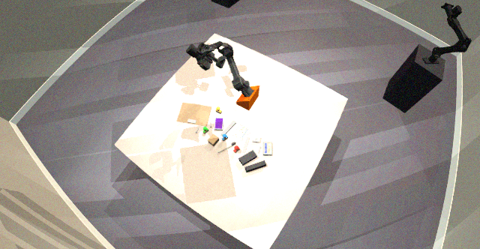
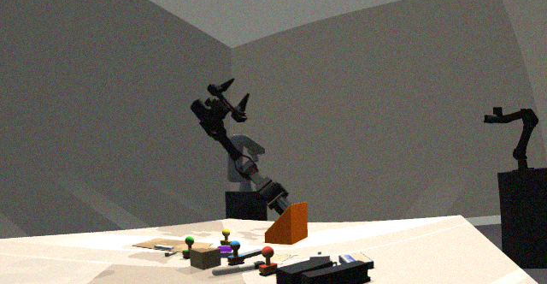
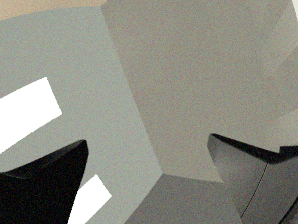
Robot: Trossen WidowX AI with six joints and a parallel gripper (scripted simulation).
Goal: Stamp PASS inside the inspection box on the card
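Now: gripper tip 240 mm short of the green-knobbed stamp, 10 mm to the right of it and 550 mm above it. Round my gripper tip: ink pad: 140 mm ahead, 50 mm to the left, 560 mm below; then yellow stamp: 70 mm ahead, 20 mm to the right, 540 mm below; then blue-knobbed stamp: 200 mm ahead, 150 mm to the left, 540 mm below.
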